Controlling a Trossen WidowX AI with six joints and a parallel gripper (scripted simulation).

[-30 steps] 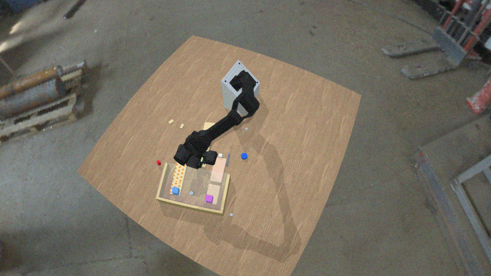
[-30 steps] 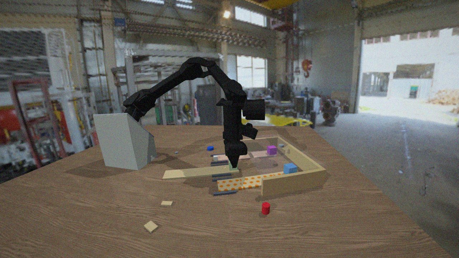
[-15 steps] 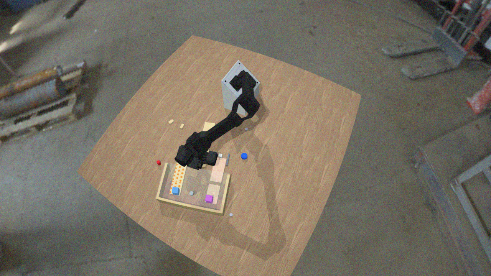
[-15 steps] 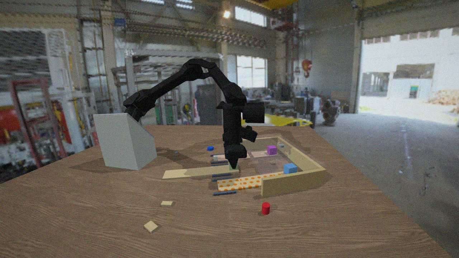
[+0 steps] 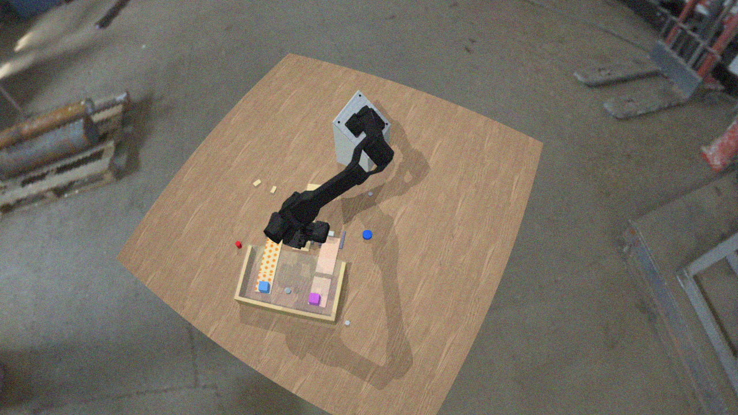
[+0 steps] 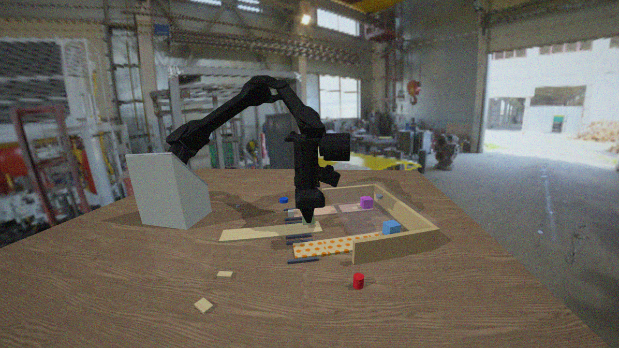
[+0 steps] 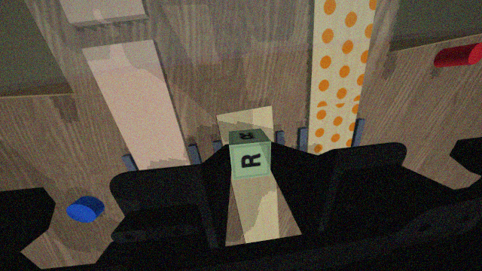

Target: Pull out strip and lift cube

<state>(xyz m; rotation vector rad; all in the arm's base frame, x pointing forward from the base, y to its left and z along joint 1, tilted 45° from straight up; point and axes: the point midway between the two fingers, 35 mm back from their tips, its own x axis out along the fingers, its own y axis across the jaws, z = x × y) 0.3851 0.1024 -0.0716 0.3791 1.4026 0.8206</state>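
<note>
Right now the tan strip is 9 cm behind my gripper tip, 4 cm to the right of it and 2 cm below it. Round my gripper tip: cube marked r: 1 cm above; then red cylinder: 13 cm ahead, 19 cm to the right, 1 cm below; then blue disc: 12 cm behind, 17 cm to the left, 2 cm below.
</note>
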